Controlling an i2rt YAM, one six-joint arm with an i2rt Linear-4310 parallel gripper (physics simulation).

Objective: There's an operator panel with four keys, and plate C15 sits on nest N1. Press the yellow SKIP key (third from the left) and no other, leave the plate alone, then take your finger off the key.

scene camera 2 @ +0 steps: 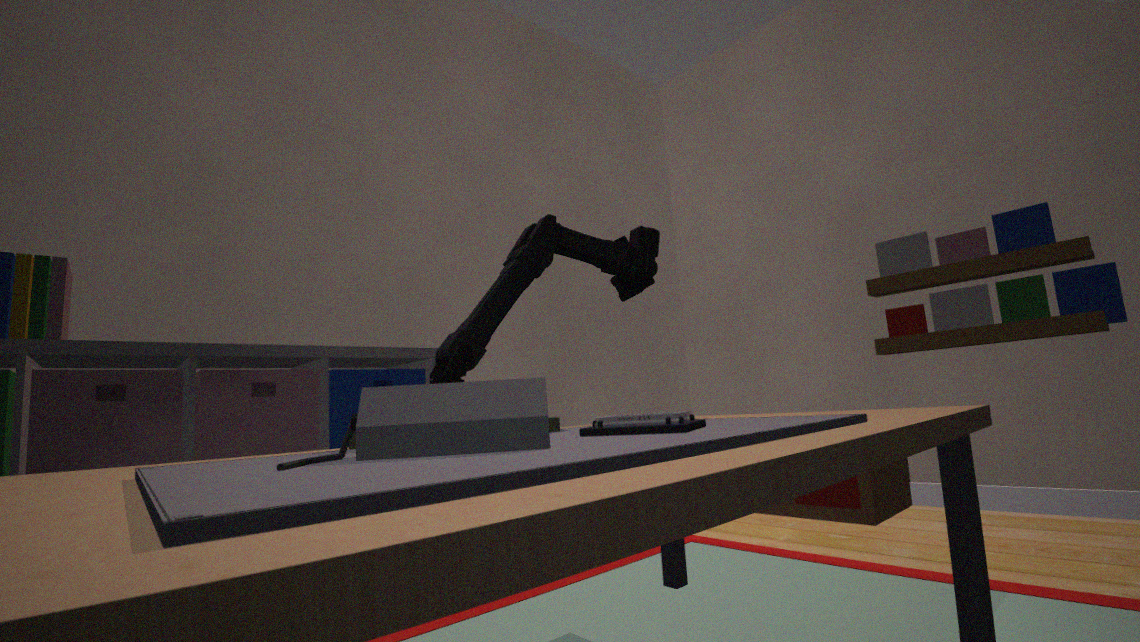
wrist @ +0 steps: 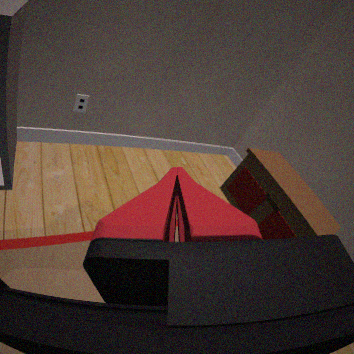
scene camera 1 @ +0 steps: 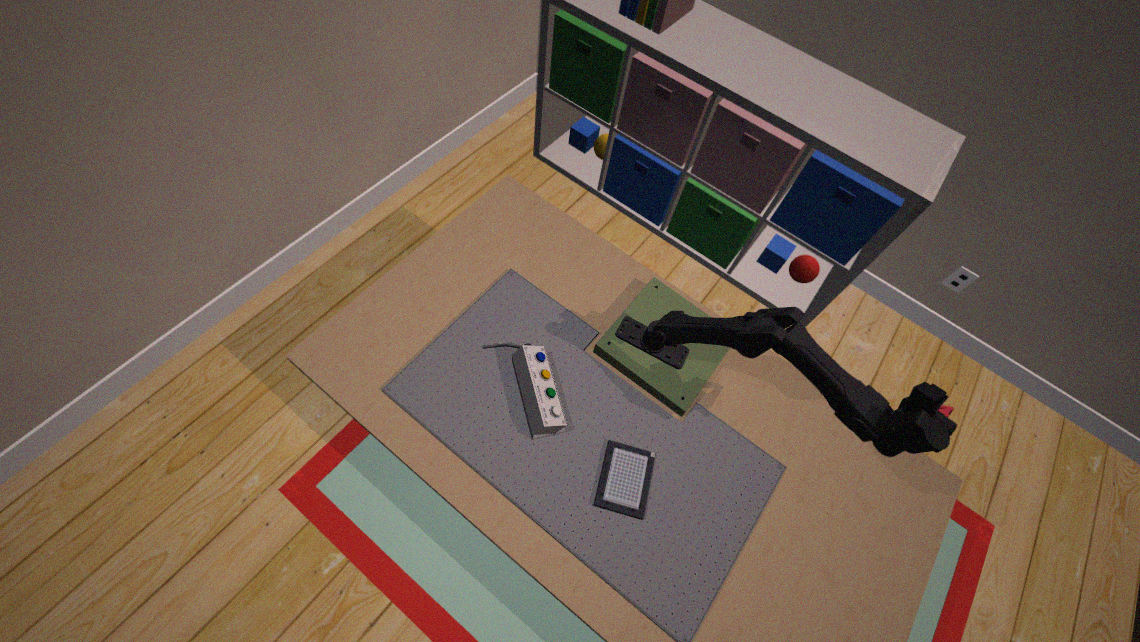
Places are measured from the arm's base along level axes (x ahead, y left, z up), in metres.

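Pixels of known places: gripper, fingertip midpoint: (scene camera 2: 622,291) (wrist: 176,175) (scene camera 1: 951,409); arm's base, origin of the base link: (scene camera 1: 651,343).
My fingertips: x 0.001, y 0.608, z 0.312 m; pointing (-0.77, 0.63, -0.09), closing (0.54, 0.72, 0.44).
Note:
Ahead of a thing's pixels: the offset from my fingertips to its middle. "spot": to the spot under its first point. Level surfaces: height alone.
The operator panel {dx +0.276, dy -0.806, dz -0.302 m} (scene camera 1: 527,402) (scene camera 2: 451,434) is a long grey box with four keys in a row. In scene camera 1 these are a blue key {dx +0.207, dy -0.843, dz -0.280 m} (scene camera 1: 540,357), the yellow SKIP key {dx +0.243, dy -0.808, dz -0.280 m} (scene camera 1: 545,374), a green key {dx +0.279, dy -0.773, dz -0.280 m} (scene camera 1: 550,393) and a white key {dx +0.315, dy -0.739, dz -0.280 m} (scene camera 1: 556,411). The plate {dx +0.359, dy -0.516, dz -0.324 m} (scene camera 1: 627,478) (scene camera 2: 642,418) sits on the dark nest {dx +0.359, dy -0.516, dz -0.332 m} (scene camera 1: 619,509) (scene camera 2: 638,430). My gripper (scene camera 1: 946,410) (wrist: 176,175) is shut and empty, its red fingertips together. It is high up, far to the right of panel and plate, touching neither. The key faces are hidden in scene camera 2.
The panel and nest stand on a grey perforated board {dz -0.343 m} (scene camera 1: 454,374) (scene camera 2: 231,490) on the wooden table {dz -0.356 m} (scene camera 1: 845,542) (scene camera 2: 71,510). The arm's green base plate (scene camera 1: 646,386) is behind them. A cable {spot: dx +0.206, dy -0.963, dz -0.337 m} (scene camera 1: 500,345) (scene camera 2: 311,460) leaves the panel's blue-key end. A cube shelf (scene camera 1: 829,79) stands behind the table.

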